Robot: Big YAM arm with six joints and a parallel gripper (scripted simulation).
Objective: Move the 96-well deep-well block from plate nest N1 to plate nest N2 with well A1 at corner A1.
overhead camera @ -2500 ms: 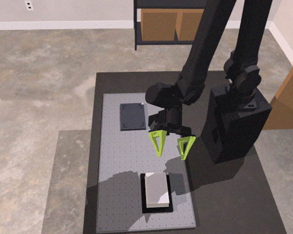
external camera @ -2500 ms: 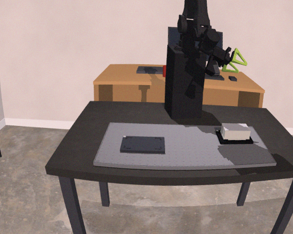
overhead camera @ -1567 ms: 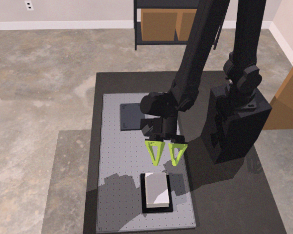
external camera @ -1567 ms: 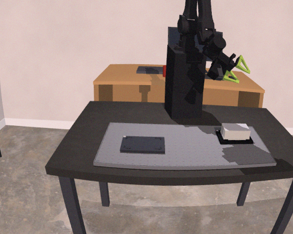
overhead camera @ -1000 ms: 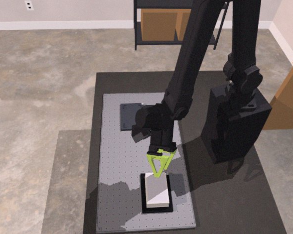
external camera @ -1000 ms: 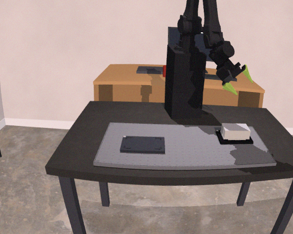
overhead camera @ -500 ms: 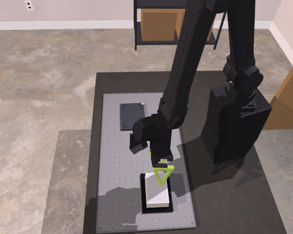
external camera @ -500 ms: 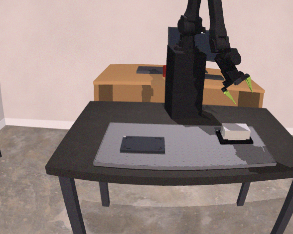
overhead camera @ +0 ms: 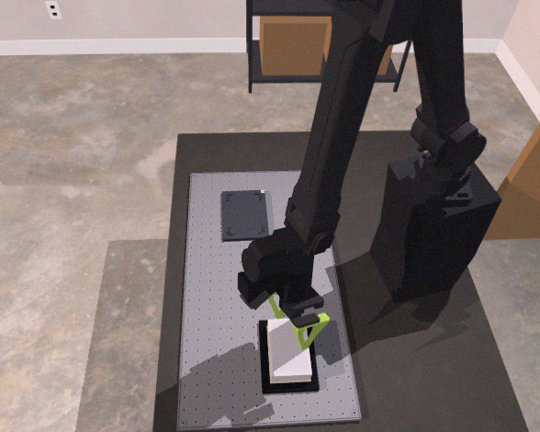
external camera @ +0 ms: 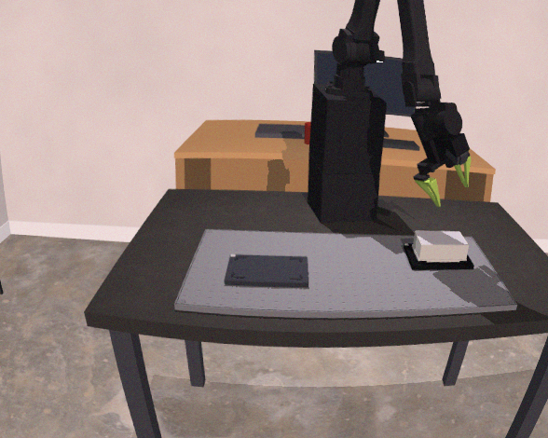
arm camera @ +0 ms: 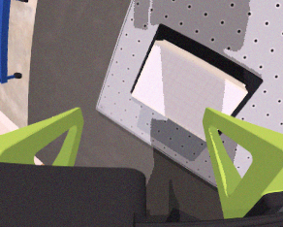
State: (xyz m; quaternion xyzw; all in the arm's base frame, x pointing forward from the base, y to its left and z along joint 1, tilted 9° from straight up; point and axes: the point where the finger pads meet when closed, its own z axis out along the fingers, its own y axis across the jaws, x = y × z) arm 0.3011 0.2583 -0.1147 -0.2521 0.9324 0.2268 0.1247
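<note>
Now: hand 130 mm above the white deep-well block and 10 mm to the left of it. The rest, counted from my hand: dark plate nest N2: 390 mm to the right, 160 mm below, 120 mm ahead; then black plate nest N1: 160 mm below, 10 mm to the right.
</note>
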